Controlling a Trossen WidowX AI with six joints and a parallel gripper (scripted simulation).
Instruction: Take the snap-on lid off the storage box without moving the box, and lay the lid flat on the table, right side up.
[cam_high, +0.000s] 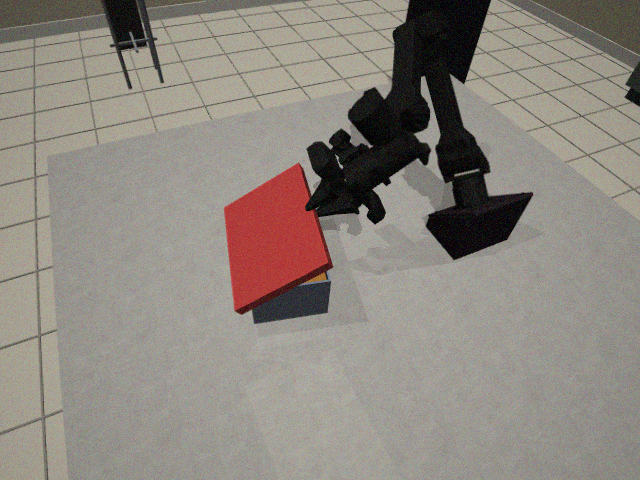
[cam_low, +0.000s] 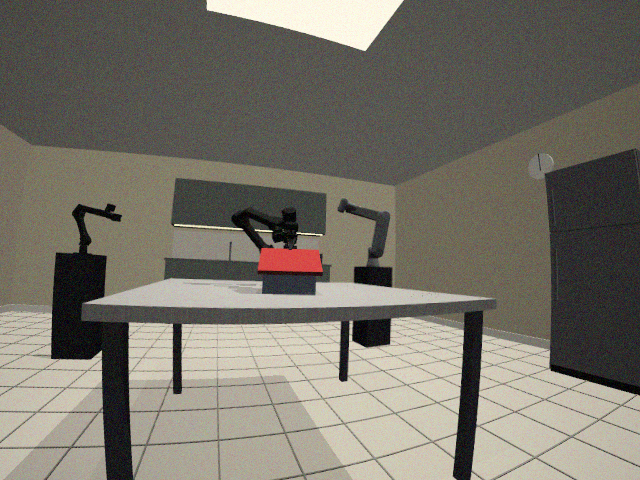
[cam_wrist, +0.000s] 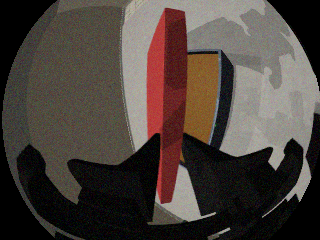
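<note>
Now: the lid 7 cm ahead of my gripper tip, 2 cm to the right of it and 4 cm below it. From my gripper tip the other things lie so: grey storage box: 5 cm ahead, 1 cm to the right, 12 cm below.
</note>
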